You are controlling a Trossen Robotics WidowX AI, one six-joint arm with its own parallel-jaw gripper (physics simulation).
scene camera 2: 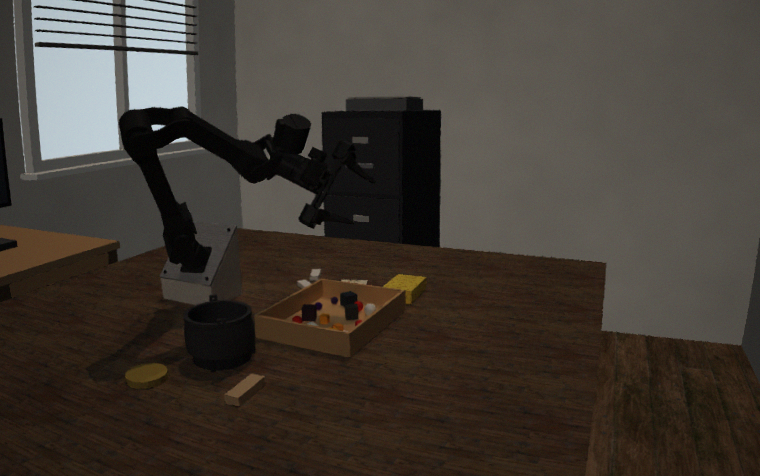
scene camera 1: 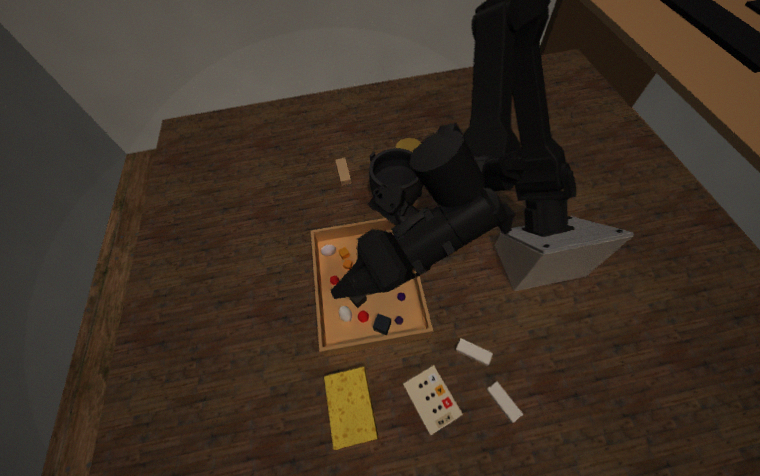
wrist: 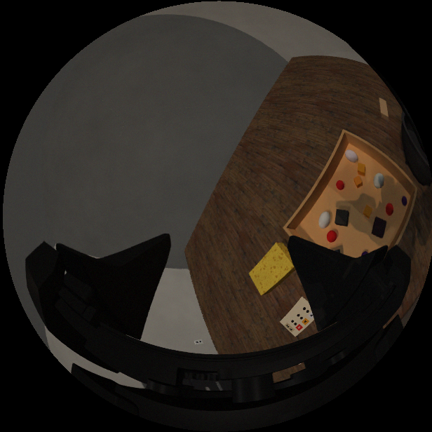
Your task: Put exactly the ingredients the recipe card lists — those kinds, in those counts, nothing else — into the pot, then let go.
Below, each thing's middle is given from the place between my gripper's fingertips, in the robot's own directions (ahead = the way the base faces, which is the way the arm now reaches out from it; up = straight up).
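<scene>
The yellow disc (scene camera 2: 144, 376) is a good way behind my hand, well to the right of it and some way below it. I see the wooden block (scene camera 2: 239, 394) too, 22 cm below my hand, 40 cm to the right of it and 4 cm behind it. As for the dark pot (scene camera 2: 220, 335), it is 31 cm to the right of my hand, 18 cm below it and 15 cm behind it. And relative to the wooden tray (scene camera 1: 335, 336), my hand is 20 cm above it, 10 cm to the left of it and 3 cm past it.
</scene>
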